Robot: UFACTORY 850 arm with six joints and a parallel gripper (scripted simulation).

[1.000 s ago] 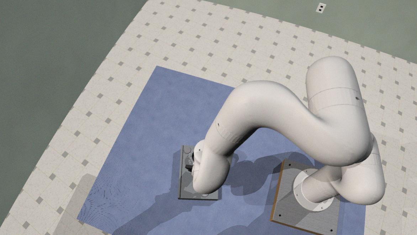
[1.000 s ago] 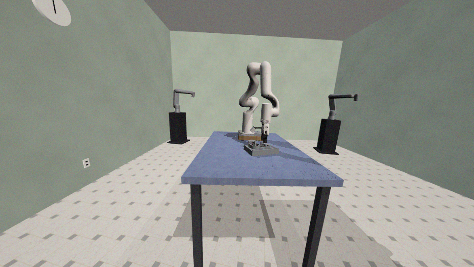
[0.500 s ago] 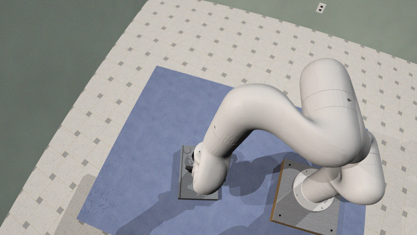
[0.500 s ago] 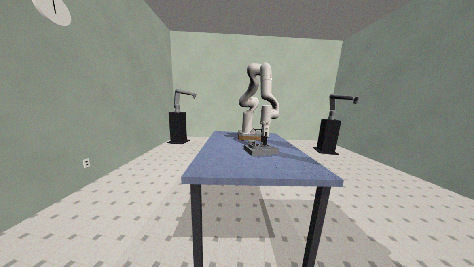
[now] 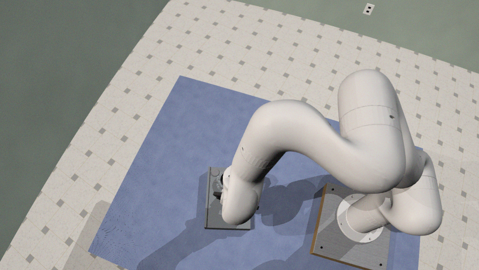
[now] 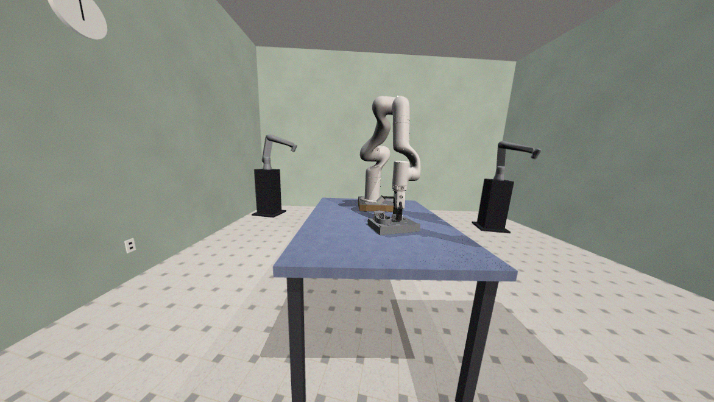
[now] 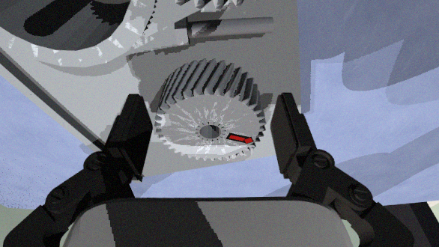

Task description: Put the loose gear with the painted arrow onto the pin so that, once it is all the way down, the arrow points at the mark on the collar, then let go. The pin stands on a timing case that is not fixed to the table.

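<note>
My gripper is now 1 cm above the gear.
</note>
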